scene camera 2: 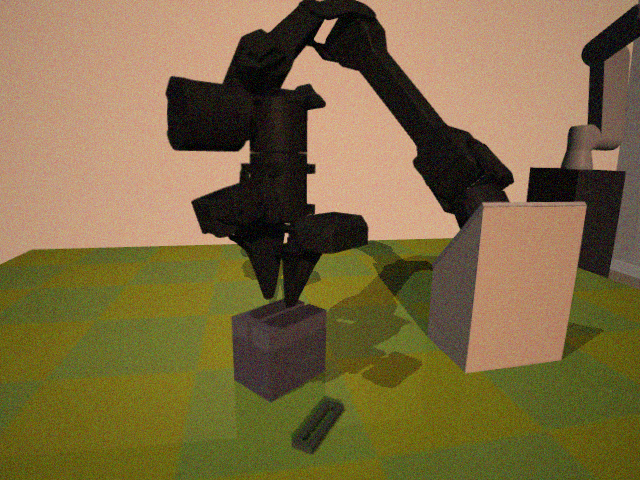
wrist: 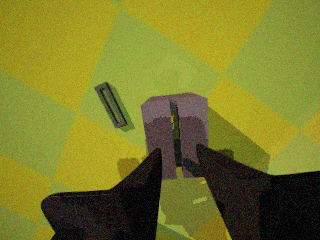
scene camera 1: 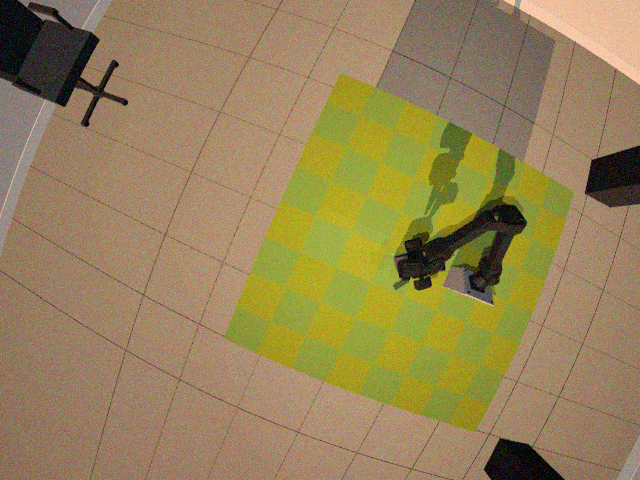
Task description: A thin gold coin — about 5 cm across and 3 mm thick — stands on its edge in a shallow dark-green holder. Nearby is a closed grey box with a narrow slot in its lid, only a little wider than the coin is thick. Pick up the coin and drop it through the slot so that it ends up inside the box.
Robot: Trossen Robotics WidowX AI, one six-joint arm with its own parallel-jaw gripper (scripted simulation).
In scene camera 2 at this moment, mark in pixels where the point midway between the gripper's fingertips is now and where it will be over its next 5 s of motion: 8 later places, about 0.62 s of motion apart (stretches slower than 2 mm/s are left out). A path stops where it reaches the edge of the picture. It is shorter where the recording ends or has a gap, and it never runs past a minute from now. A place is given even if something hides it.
My gripper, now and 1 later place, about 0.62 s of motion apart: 279, 302; 282, 259
